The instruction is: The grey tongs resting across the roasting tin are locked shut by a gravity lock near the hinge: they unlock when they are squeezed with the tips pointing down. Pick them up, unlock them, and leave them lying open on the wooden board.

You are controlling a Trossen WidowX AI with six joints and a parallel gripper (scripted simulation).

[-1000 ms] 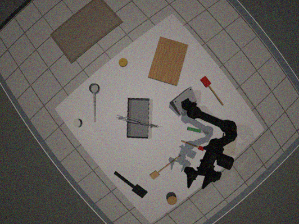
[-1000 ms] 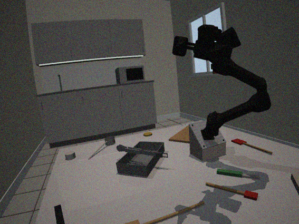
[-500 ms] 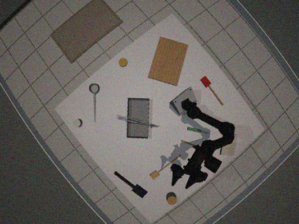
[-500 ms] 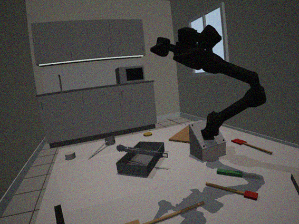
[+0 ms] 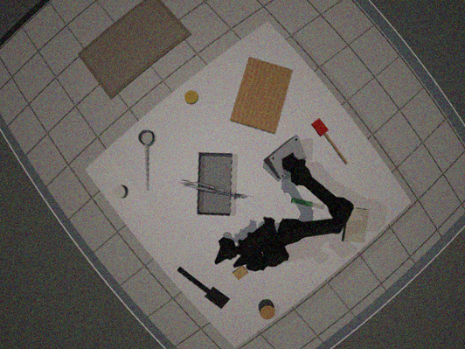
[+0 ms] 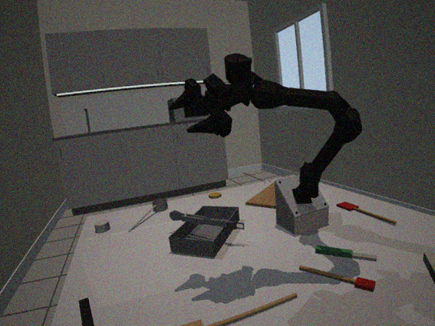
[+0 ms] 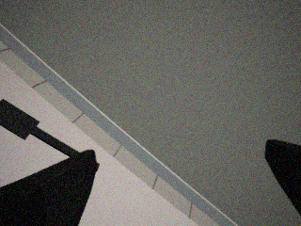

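The roasting tin lies 420 mm below my gripper tip, 250 mm to the right of it and 80 mm behind it. The rest, counted from my gripper tip: black spatula (440 mm below, 260 mm ahead, 210 mm to the left); beige block (610 mm behind, 430 mm below, 320 mm to the left); red spatula (700 mm behind, 440 mm below, 160 mm to the right).
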